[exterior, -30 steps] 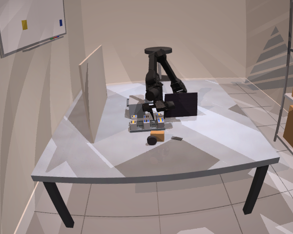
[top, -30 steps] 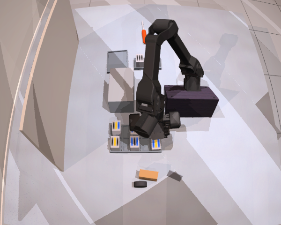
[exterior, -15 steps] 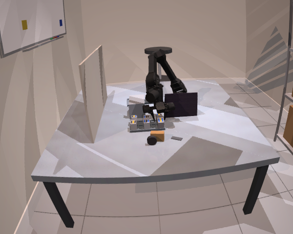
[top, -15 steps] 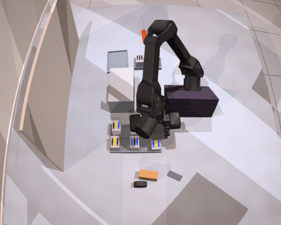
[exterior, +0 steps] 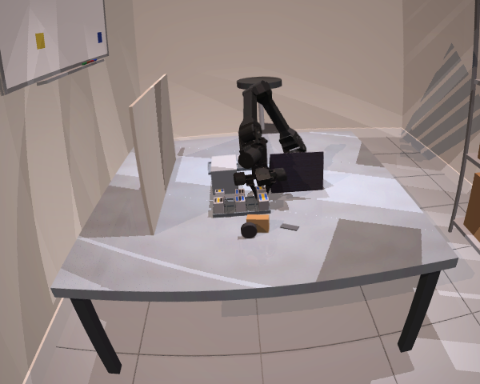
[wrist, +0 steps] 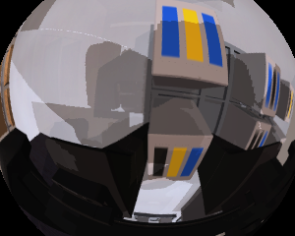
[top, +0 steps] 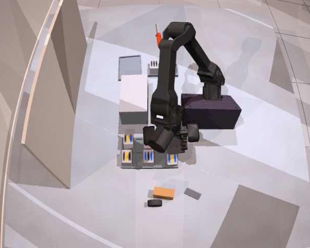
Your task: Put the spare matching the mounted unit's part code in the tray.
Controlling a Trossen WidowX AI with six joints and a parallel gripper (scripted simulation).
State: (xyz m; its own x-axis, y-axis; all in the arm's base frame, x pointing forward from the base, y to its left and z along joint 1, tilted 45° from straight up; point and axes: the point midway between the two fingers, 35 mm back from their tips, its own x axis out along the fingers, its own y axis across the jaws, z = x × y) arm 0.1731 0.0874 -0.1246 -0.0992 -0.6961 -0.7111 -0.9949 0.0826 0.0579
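The shallow grey tray lies 37 cm to the right of my gripper tip, 13 cm ahead of it and 1 cm below it. The rest, counted from my gripper tip: black puck 22 cm to the left, 7 cm ahead, 1 cm above; spare block 3 cm above; grey box 17 cm to the right, 12 cm ahead, 3 cm above.
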